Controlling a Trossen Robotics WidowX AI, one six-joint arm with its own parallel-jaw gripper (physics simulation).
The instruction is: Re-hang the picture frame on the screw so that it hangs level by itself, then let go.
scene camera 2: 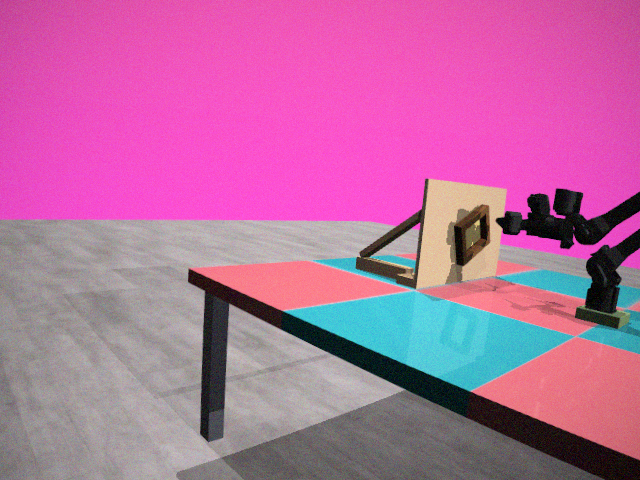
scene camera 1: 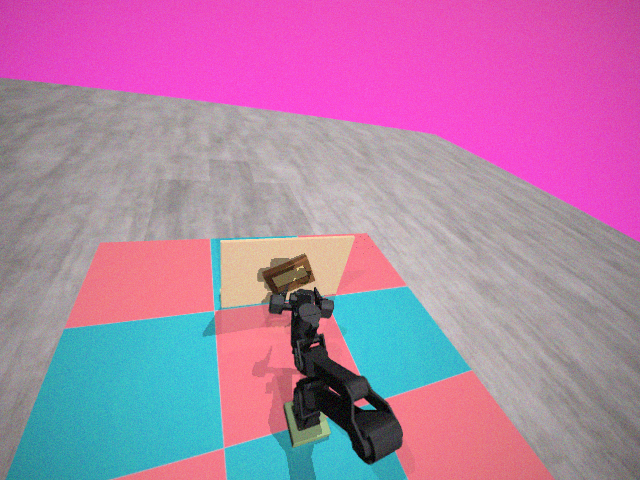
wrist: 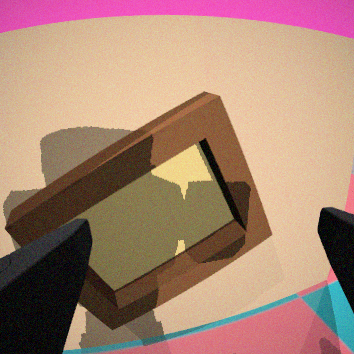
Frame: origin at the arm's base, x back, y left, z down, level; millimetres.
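Where they show: gripper, fingertip midpoint: (scene camera 1: 301, 286) (wrist: 208, 226); arm's base at its link origin: (scene camera 2: 600, 309) (scene camera 1: 305, 415).
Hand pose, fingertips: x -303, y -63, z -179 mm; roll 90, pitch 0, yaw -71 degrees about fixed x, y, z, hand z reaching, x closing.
Observation:
Each offset is from my fingertips to the top centre of the thing. Level surfaces: height alone.
The brown picture frame {dx -103, dy -2, dz -38 mm} (scene camera 1: 308, 266) (scene camera 2: 459, 246) (wrist: 225, 145) with a yellowish inner panel is against the front of the upright tan board (scene camera 1: 237, 253) (scene camera 2: 439, 206) (wrist: 300, 100). It is tilted, its right end higher than its left in the wrist view. The screw does not show; whether the frame rests on it cannot be seen. My gripper (scene camera 1: 301, 290) (scene camera 2: 498, 221) (wrist: 208, 226) is open and empty, in front of the frame and apart from it. In the wrist view the left finger overlaps the frame's lower left corner, and the right finger is beyond its right side.
A dark slanted brace (scene camera 2: 390, 235) and a wooden foot {dx -302, dy +160, dz +166 mm} (scene camera 2: 382, 267) support the board from behind. The board stands on a pink and turquoise checkered table {dz +205 mm} (scene camera 1: 139, 377) (scene camera 2: 361, 315). The arm's green base plate (scene camera 1: 310, 438) (scene camera 2: 594, 314) is in front of the board. Shadows fall on the frame and board.

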